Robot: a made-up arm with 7 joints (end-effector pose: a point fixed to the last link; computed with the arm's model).
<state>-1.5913 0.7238 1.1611 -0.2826 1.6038 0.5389 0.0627</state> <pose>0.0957 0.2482 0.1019 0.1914 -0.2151 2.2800</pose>
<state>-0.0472 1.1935 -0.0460 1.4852 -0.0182 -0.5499 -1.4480</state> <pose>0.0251 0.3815 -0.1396 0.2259 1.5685 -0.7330</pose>
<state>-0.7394 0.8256 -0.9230 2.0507 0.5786 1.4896 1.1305</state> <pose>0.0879 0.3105 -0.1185 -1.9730 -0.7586 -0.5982</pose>
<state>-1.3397 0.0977 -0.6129 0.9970 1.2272 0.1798 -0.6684</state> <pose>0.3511 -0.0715 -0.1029 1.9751 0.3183 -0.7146</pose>
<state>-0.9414 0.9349 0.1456 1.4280 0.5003 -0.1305 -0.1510</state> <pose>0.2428 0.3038 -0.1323 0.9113 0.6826 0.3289</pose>
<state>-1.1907 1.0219 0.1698 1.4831 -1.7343 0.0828 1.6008</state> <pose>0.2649 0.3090 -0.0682 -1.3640 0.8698 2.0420</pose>
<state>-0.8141 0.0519 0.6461 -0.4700 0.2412 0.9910 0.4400</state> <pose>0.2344 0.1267 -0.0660 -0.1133 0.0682 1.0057</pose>
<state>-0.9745 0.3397 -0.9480 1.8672 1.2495 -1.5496 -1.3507</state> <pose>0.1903 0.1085 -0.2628 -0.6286 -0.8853 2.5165</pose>
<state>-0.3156 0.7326 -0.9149 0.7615 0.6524 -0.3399 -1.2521</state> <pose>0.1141 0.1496 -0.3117 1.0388 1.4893 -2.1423</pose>
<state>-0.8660 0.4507 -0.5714 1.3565 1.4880 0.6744 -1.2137</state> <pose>0.2659 0.1632 -0.2347 1.5817 2.1974 -0.3740</pose>
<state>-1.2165 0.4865 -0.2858 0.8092 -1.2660 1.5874 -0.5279</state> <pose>0.3096 0.0469 -0.1171 -0.7710 1.3826 -1.0526</pose>
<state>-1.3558 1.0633 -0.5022 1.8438 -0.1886 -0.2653 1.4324</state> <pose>0.2408 0.3248 -0.0504 1.0314 -0.2046 2.0759</pose>
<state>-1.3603 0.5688 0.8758 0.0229 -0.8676 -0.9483 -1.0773</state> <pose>0.1774 0.2197 0.0802 0.5407 -2.3232 0.0636</pose>
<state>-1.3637 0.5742 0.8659 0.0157 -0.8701 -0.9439 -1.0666</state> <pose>0.1763 0.2187 0.0829 0.5351 -2.3337 0.0517</pose>
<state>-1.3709 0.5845 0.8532 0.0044 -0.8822 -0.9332 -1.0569</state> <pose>0.1743 0.2176 0.0871 0.5261 -2.3537 0.0290</pose>
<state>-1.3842 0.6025 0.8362 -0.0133 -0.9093 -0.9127 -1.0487</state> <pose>0.1707 0.2167 0.0939 0.5120 -2.3878 -0.0115</pose>
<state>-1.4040 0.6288 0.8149 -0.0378 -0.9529 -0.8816 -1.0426</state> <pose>0.1651 0.2157 0.1032 0.4936 -2.4353 -0.0743</pose>
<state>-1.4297 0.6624 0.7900 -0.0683 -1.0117 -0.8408 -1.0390</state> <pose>0.1576 0.2143 0.1145 0.4733 -2.4915 -0.1615</pose>
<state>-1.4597 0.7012 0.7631 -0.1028 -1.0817 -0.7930 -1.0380</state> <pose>0.1484 0.2122 0.1269 0.4548 -2.5493 -0.2715</pose>
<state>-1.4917 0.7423 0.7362 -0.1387 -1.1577 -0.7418 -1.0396</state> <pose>0.1382 0.2096 0.1391 0.4415 -2.6011 -0.3984</pose>
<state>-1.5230 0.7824 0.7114 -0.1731 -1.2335 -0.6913 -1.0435</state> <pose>0.1277 0.2064 0.1502 0.4356 -2.6415 -0.5317</pose>
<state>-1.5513 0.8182 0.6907 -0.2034 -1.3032 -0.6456 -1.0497</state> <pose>0.1179 0.2031 0.1593 0.4371 -2.6690 -0.6585</pose>
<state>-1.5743 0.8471 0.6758 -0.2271 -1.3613 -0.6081 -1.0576</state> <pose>0.1097 0.2003 0.1661 0.4440 -2.6852 -0.7654</pose>
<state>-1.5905 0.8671 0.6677 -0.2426 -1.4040 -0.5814 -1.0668</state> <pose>0.1039 0.1985 0.1704 0.4530 -2.6944 -0.8418</pose>
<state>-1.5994 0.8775 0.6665 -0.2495 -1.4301 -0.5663 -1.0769</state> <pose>0.1008 0.1981 0.1724 0.4612 -2.7007 -0.8833</pose>
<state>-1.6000 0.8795 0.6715 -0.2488 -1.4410 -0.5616 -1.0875</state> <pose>0.1002 0.1991 0.1724 0.4673 -2.7048 -0.8922</pose>
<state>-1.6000 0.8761 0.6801 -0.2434 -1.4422 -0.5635 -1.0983</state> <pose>0.1009 0.2008 0.1715 0.4725 -2.7121 -0.8803</pose>
